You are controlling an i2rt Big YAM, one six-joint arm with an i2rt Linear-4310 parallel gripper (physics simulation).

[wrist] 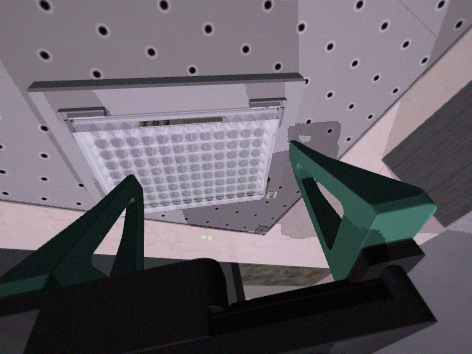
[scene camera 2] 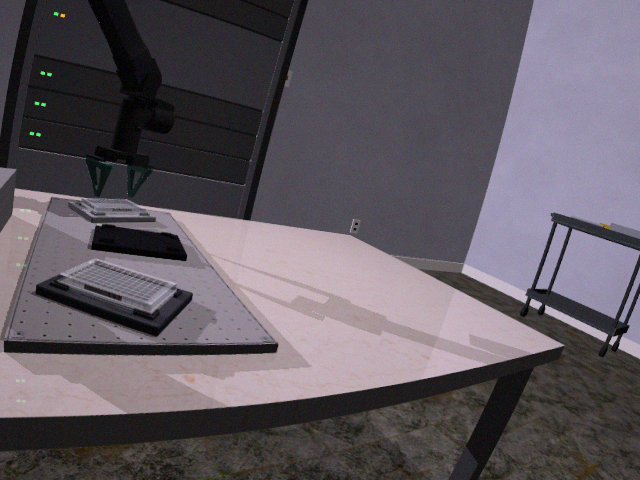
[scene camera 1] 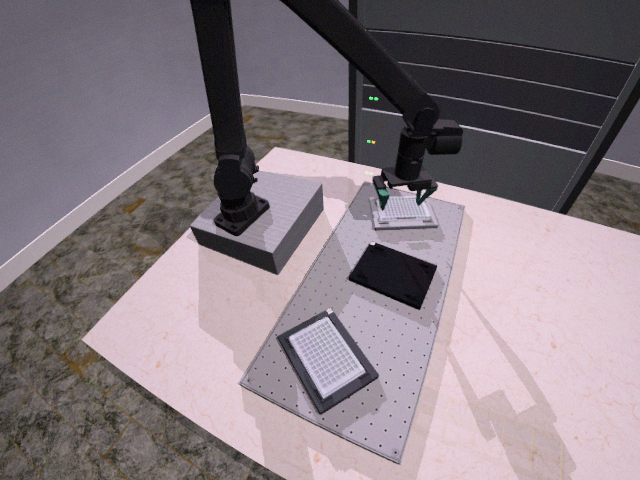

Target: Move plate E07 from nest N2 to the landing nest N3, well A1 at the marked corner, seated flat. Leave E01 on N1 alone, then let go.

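Note:
A clear 96-well plate (scene camera 1: pixel 404 210) (scene camera 2: pixel 116 207) (wrist: pixel 185 152) lies on the light grey nest (scene camera 1: pixel 405 225) (scene camera 2: pixel 124 219) (wrist: pixel 175 95) at the far end. Its label looks upside down in the wrist view and I cannot read it surely. My gripper (scene camera 1: pixel 401 205) (scene camera 2: pixel 114 196) (wrist: pixel 213 164) is open and empty, a little above this plate. In the wrist view the left finger overlaps the plate's lower left corner and the right fingertip stands off its right side. A black nest (scene camera 1: pixel 392 273) (scene camera 2: pixel 139 241) in the middle holds no plate. A second plate (scene camera 1: pixel 325 356) (scene camera 2: pixel 118 284) lies on the near dark nest (scene camera 1: pixel 351 385) (scene camera 2: pixel 98 308).
The nests stand on a perforated grey board (scene camera 1: pixel 398 356) (scene camera 2: pixel 232 330) on the pink table (scene camera 1: pixel 516 289) (scene camera 2: pixel 336 268). The arm's base sits on a grey block (scene camera 1: pixel 289 206) left of the board. A dark cabinet (scene camera 1: pixel 496 139) (scene camera 2: pixel 155 134) stands behind the table.

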